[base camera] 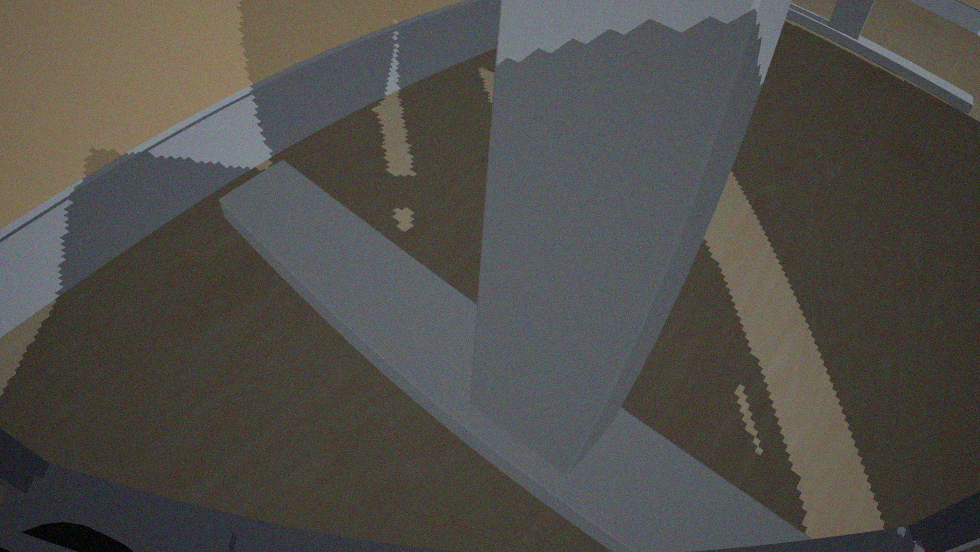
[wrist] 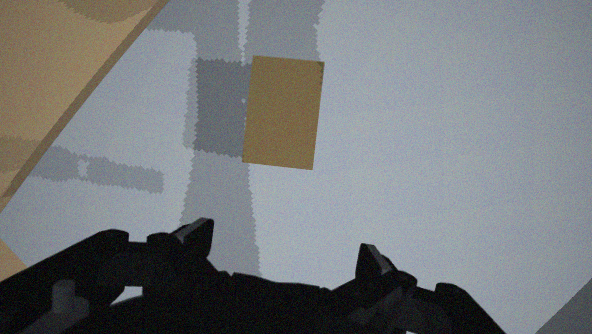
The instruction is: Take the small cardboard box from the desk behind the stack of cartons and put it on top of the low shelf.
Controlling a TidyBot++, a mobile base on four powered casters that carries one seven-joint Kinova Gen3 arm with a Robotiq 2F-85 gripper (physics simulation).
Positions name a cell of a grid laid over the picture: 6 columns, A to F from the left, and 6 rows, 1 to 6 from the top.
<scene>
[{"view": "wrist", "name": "my gripper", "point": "C5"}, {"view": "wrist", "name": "small cardboard box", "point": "C2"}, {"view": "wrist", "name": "pale grey desk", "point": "E3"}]
</scene>
